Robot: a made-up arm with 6 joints. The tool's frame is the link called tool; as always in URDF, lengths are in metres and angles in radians. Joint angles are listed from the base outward.
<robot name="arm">
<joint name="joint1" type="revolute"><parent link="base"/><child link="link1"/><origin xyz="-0.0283 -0.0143 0.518" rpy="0 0 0"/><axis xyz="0 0 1"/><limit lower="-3.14" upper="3.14"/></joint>
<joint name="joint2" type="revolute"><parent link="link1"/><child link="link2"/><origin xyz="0.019 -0.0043 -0.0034" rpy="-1.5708 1.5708 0"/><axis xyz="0 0 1"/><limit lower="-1.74" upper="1.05"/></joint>
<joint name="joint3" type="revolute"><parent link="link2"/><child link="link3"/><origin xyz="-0.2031 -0.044 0.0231" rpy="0 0 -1.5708"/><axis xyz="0 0 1"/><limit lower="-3.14" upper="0.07"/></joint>
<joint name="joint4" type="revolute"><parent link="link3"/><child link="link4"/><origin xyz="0.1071 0.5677 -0.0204" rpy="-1.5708 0 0"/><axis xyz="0 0 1"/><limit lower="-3.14" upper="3.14"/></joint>
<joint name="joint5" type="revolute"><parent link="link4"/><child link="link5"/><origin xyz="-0.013 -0.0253 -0.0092" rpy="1.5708 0 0"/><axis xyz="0 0 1"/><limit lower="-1.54" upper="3.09"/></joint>
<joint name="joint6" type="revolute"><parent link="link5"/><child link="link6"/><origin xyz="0.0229 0.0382 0.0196" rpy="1.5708 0 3.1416"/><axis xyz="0 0 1"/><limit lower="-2.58" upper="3.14"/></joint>
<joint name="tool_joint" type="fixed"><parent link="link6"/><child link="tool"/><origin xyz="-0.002 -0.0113 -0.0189" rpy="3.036 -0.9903 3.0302"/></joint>
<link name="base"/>
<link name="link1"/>
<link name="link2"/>
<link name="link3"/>
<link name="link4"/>
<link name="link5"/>
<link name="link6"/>
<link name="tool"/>
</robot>
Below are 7 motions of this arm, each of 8 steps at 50 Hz.
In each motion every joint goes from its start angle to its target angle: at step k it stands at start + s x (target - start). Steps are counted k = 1, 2, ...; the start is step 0. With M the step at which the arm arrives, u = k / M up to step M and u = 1 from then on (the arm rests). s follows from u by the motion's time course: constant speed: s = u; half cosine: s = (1 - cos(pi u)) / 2; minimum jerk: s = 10 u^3 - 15 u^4 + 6 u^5.
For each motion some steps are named. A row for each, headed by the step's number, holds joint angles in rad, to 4 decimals.
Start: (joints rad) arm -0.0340 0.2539 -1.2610 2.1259 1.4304 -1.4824
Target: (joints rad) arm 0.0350 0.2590 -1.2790 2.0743 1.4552 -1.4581
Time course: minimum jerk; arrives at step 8
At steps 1, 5, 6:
1: -0.0329 0.2540 -1.2613 2.1251 1.4308 -1.4820
5: 0.0160 0.2576 -1.2740 2.0885 1.4484 -1.4648
6: 0.0279 0.2585 -1.2771 2.0796 1.4526 -1.4606

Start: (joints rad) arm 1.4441 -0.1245 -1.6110 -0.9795 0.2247 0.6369
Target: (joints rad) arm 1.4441 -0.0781 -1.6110 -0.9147 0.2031 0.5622
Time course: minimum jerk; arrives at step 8
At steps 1, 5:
1: 1.4441 -0.1238 -1.6110 -0.9785 0.2244 0.6357
5: 1.4441 -0.0909 -1.6110 -0.9325 0.2090 0.5828

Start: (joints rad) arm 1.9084 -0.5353 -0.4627 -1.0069 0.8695 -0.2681
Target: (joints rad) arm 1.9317 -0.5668 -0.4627 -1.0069 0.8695 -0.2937
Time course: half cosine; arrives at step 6
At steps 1, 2, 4, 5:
1: 1.9100 -0.5374 -0.4627 -1.0069 0.8695 -0.2698
2: 1.9142 -0.5432 -0.4627 -1.0069 0.8695 -0.2745
4: 1.9259 -0.5589 -0.4627 -1.0069 0.8695 -0.2873
5: 1.9301 -0.5647 -0.4627 -1.0069 0.8695 -0.2920

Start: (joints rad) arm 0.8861 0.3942 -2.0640 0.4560 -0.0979 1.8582
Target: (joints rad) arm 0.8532 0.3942 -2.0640 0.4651 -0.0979 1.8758
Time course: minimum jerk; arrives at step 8
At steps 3, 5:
3: 0.8770 0.3942 -2.0640 0.4585 -0.0979 1.8630
5: 0.8623 0.3942 -2.0640 0.4626 -0.0979 1.8710

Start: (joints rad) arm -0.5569 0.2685 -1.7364 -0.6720 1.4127 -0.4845
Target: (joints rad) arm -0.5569 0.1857 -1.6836 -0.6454 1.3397 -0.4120
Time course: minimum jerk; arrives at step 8
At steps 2, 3, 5, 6, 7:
2: -0.5569 0.2599 -1.7309 -0.6692 1.4051 -0.4770
3: -0.5569 0.2457 -1.7219 -0.6647 1.3926 -0.4645
5: -0.5569 0.2085 -1.6981 -0.6527 1.3598 -0.4320
6: -0.5569 0.1943 -1.6891 -0.6482 1.3473 -0.4195
7: -0.5569 0.1870 -1.6844 -0.6458 1.3409 -0.4132

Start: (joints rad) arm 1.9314 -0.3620 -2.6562 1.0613 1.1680 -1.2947
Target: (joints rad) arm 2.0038 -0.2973 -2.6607 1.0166 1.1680 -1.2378
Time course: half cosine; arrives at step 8
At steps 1, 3, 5, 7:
1: 1.9342 -0.3595 -2.6564 1.0596 1.1680 -1.2925
3: 1.9537 -0.3420 -2.6576 1.0475 1.1680 -1.2771
5: 1.9815 -0.3173 -2.6593 1.0304 1.1680 -1.2554
7: 2.0010 -0.2998 -2.6605 1.0183 1.1680 -1.2400

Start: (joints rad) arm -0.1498 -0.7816 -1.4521 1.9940 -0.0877 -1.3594
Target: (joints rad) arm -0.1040 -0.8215 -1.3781 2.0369 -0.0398 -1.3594
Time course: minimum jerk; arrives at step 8
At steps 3, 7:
3: -0.1372 -0.7926 -1.4317 2.0058 -0.0745 -1.3594
7: -0.1047 -0.8209 -1.3793 2.0362 -0.0406 -1.3594

